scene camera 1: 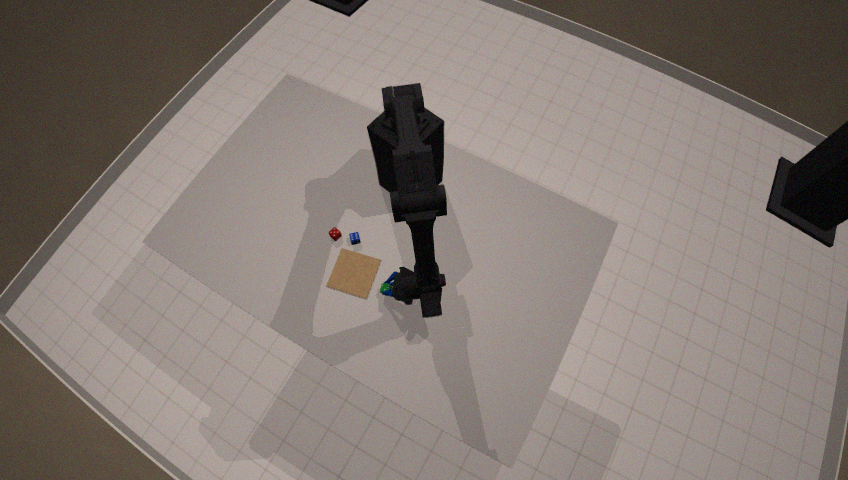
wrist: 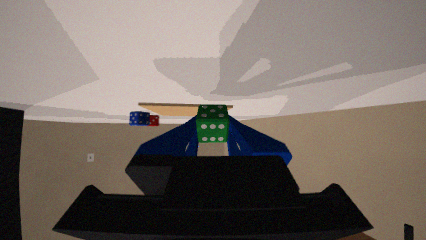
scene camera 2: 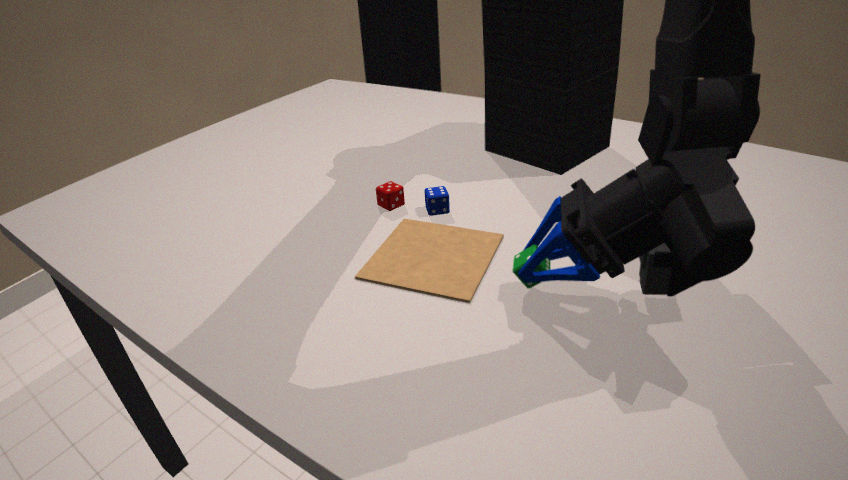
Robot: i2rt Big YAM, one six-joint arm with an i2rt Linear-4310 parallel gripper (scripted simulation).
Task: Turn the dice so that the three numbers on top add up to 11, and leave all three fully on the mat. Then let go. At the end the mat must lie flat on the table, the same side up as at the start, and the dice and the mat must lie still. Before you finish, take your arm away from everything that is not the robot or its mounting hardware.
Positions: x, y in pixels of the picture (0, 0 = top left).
Scene:
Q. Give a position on a tan mat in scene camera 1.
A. At 353, 273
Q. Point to a green die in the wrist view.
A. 212, 121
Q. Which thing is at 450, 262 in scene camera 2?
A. A tan mat.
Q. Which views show my gripper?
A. Scene camera 1, the wrist view and scene camera 2: all of them.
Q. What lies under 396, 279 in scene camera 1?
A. My gripper.

